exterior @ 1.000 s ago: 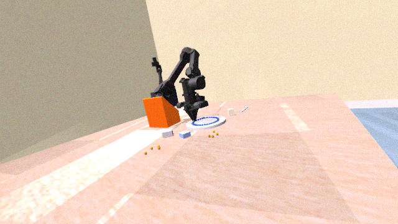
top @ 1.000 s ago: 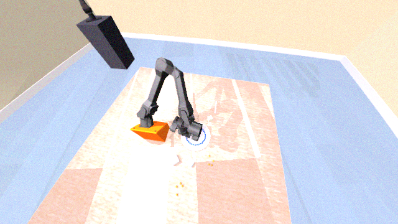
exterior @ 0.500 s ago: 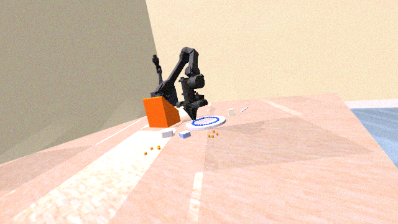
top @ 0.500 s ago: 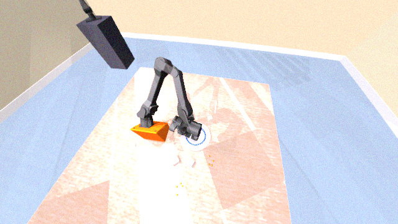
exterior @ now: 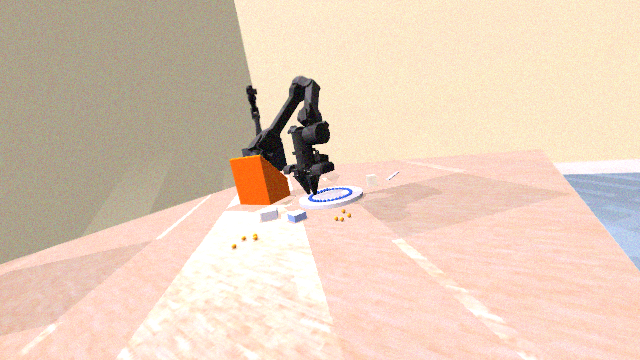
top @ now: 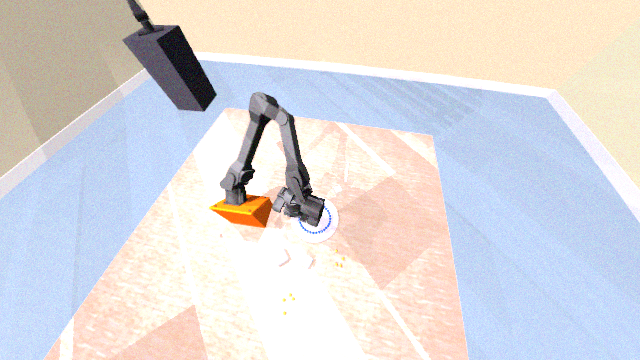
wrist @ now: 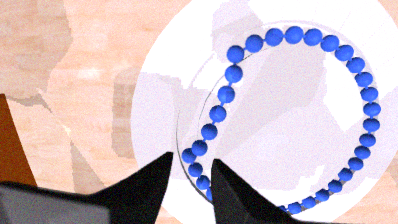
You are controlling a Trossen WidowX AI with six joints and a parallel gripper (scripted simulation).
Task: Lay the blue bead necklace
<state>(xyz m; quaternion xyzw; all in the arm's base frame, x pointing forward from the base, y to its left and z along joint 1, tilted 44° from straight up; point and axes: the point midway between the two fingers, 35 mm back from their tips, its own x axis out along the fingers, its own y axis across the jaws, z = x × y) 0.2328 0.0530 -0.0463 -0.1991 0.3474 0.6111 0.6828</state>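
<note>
The round white bead board is 6 cm ahead of my gripper tip, 1 cm to the left of it and 1 cm below it. From my gripper tip the other things lie so: white block 16 cm to the right, 4 cm behind; then light blue cube 16 cm to the right, 6 cm ahead, 1 cm below; then beige cube 15 cm to the left, 15 cm ahead.
</note>
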